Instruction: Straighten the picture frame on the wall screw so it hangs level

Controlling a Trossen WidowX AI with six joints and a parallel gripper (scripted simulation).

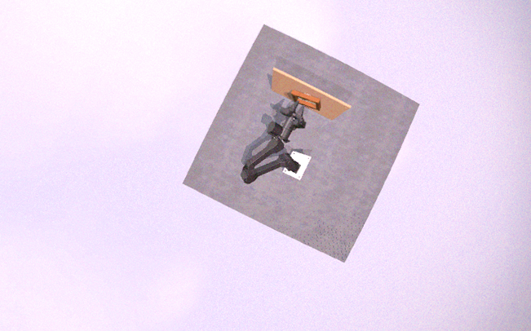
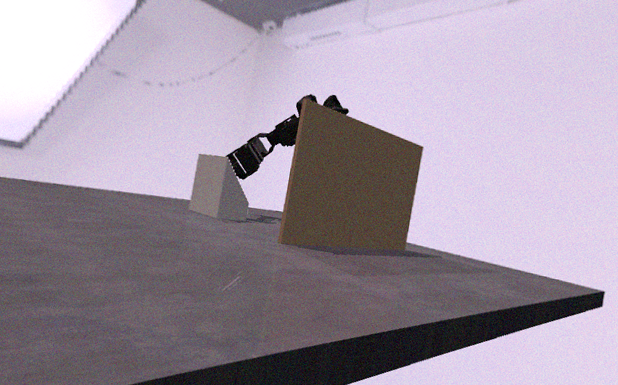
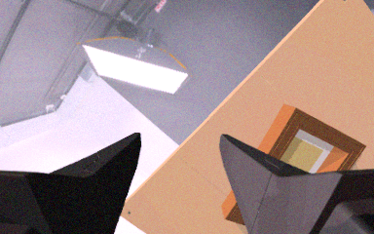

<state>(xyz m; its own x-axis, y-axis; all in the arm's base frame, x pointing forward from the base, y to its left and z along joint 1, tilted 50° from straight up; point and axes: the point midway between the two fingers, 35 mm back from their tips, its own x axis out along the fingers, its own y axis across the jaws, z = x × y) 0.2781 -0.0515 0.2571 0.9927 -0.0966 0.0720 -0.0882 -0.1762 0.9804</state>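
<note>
Now: gripper tip 10 cm short of the picture frame, 2 cm to the left of it and 18 cm above it. Round my gripper tip: wall board: 11 cm ahead, 2 cm to the right, 18 cm below.
</note>
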